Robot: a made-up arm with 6 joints.
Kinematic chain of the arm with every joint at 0, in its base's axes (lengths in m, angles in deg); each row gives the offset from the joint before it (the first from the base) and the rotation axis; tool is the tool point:
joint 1: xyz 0 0 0.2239 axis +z
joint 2: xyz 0 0 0 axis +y
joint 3: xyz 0 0 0.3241 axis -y
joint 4: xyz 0 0 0 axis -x
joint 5: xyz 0.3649 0 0 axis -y
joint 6: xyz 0 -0.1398 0 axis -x
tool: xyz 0 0 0
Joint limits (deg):
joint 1: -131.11..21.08
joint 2: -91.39..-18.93
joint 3: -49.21..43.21
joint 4: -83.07..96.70
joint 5: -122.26..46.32
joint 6: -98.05..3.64
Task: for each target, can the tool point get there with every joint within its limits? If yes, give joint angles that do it. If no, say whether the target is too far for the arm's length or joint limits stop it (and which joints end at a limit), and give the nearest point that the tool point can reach.
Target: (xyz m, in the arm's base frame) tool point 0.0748 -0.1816 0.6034
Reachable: yes | joints -27.58 -37.72 -8.96 -25.31 -100.99 -47.48
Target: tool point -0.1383 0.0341 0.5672
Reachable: yes | joints -75.92 -77.46 -39.39 25.84 -20.33 -39.67
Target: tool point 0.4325 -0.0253 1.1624
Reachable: no: too far | nearest point 0.1369 0.1320 0.8941 | short by 0.429 m
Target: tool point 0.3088 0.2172 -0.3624
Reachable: no: joint limits stop it (at a limit: joint 1, joint 2, joint 3, joint 4) | nearest point 0.1367 0.0346 0.2266 | short by 0.640 m
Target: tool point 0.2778 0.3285 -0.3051
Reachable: no: joint limits stop it (at a limit: joint 1, joint 2, joint 3, joint 4) | nearest point 0.1367 0.0346 0.2266 | short by 0.624 m
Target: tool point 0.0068 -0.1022 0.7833
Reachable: yes | joints -53.03 -32.54 34.54 -66.38 20.52 -16.46
